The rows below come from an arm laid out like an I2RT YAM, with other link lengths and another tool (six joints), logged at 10 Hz.
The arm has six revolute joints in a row. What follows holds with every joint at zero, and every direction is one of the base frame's. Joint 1 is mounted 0.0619 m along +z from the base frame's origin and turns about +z. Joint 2 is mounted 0.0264 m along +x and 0.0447 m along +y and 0.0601 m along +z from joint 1 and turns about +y. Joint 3 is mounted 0.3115 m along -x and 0.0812 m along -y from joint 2 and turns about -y. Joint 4 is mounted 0.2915 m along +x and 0.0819 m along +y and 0.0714 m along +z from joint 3 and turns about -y. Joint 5 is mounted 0.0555 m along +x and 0.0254 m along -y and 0.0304 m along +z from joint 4 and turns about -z. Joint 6 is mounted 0.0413 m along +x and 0.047 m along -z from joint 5 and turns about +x. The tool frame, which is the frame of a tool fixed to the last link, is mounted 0.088 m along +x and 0.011 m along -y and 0.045 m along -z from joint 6; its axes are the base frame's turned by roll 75.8, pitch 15.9 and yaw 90 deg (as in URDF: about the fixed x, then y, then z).
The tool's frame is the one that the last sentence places.
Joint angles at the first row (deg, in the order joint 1, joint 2, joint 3, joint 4, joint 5, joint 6):
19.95, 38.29, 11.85, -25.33, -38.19, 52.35
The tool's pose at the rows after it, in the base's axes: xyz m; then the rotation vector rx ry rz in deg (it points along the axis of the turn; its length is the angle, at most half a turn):
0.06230 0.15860 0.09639 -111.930 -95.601 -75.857
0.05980 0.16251 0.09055 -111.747 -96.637 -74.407
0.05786 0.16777 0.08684 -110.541 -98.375 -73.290
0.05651 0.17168 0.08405 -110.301 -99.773 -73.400
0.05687 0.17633 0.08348 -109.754 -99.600 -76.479
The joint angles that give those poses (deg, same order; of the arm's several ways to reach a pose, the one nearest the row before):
23.37, 37.35, 9.68, -23.05, -36.15, 54.85
26.36, 39.27, 9.05, -20.35, -34.39, 56.63
29.64, 41.90, 8.98, -17.43, -32.84, 57.85
32.68, 42.84, 8.84, -15.38, -30.38, 59.43
35.35, 41.76, 8.08, -12.45, -27.89, 61.73

